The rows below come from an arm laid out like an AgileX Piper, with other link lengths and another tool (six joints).
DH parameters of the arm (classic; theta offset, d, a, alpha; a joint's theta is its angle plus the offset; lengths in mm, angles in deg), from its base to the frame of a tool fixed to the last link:
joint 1: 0 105.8 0 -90
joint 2: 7.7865 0 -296.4 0
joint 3: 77.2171 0 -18.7 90
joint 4: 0 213.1 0 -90
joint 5: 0 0 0 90
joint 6: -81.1 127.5 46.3 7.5
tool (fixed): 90 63.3 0 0
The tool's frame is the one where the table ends.
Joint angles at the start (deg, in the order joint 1, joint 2, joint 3, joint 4, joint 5, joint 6): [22.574 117.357 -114.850 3.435 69.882 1.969]
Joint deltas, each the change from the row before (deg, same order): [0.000 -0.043 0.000 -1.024 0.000 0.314]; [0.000 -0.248 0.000 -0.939 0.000 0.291]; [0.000 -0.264 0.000 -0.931 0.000 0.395]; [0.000 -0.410 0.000 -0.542 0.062 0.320]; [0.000 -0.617 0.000 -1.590 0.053 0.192]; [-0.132 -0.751 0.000 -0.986 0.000 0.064]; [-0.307 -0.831 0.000 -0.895 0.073 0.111]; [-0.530 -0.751 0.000 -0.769 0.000 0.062]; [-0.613 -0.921 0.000 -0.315 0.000 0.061]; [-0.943 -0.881 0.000 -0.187 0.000 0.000]
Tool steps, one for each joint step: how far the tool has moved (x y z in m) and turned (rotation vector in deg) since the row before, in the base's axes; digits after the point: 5 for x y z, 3 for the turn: [0.00093 -0.00311 0.00092 -0.822 -0.372 -0.334]; [0.00052 -0.00298 0.00255 -0.670 -0.537 -0.312]; [0.00040 -0.00299 0.00268 -0.617 -0.535 -0.411]; [-0.00043 -0.00201 0.00349 -0.250 -0.479 -0.324]; [0.00050 -0.00516 0.00610 -1.176 -1.102 -0.281]; [0.00000 -0.00443 0.00680 -0.595 -1.062 -0.267]; [-0.00026 -0.00569 0.00724 -0.491 -1.027 -0.493]; [0.00027 -0.00688 0.00662 -0.403 -0.975 -0.666]; [-0.00058 -0.00636 0.00745 0.070 -0.966 -0.705]; [-0.00023 -0.00847 0.00700 0.135 -0.890 -0.968]
